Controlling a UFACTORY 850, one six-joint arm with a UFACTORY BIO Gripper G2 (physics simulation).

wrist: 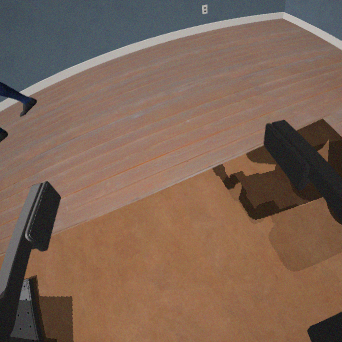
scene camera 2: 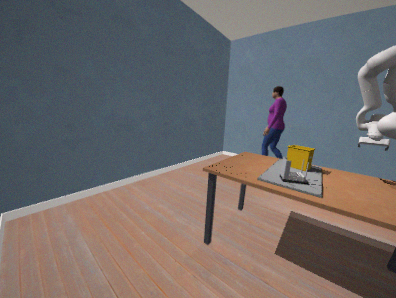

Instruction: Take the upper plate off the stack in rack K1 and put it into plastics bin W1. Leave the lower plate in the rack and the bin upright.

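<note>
A yellow bin (scene camera 2: 300, 158), the only bin-like thing I can make out for W1, stands upright at the back of the grey mat (scene camera 2: 271, 175) in the scene view. In front of it is a small rack with a dark base (scene camera 2: 294, 180), pale upright parts and something light between them. It is too small to tell the plates of the stack apart. My gripper (scene camera 2: 374, 146) (wrist: 166, 185) is open and empty, high above the table and well to the right of the rack and bin. The rack, plates and bin cannot be made out in the wrist view.
The brown table (scene camera 2: 350, 190) (wrist: 150, 260) extends under the gripper, its edge crossing the wrist view. A dark perforated piece (wrist: 26, 315) shows at the lower left there, and a dark object (wrist: 327, 330) at the lower right. A person in purple (scene camera 2: 276, 117) stands behind the table.
</note>
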